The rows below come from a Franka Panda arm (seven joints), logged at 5 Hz.
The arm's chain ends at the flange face. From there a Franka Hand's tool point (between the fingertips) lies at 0.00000 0.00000 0.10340 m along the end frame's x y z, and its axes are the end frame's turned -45 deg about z.
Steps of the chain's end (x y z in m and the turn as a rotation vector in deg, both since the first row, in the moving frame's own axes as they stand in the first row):
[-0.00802, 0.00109, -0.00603, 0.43, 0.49, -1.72]
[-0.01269, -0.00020, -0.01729, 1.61, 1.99, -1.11]
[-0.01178, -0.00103, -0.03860, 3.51, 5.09, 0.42]
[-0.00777, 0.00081, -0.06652, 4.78, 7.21, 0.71]
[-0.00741, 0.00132, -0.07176, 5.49, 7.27, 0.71]
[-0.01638, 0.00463, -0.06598, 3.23, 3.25, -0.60]
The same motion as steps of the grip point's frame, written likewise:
[-0.00527, -0.00484, -0.00604, -0.04, 0.65, -1.72]
[-0.00423, -0.00867, -0.01739, -0.27, 2.55, -1.11]
[0.00334, -0.00701, -0.03920, -1.12, 6.08, 0.42]
[0.00916, -0.00174, -0.06770, -1.72, 8.48, 0.71]
[0.01003, -0.00194, -0.07306, -1.26, 9.02, 0.71]
[-0.00660, -0.00833, -0.06631, -0.01, 4.58, -0.60]

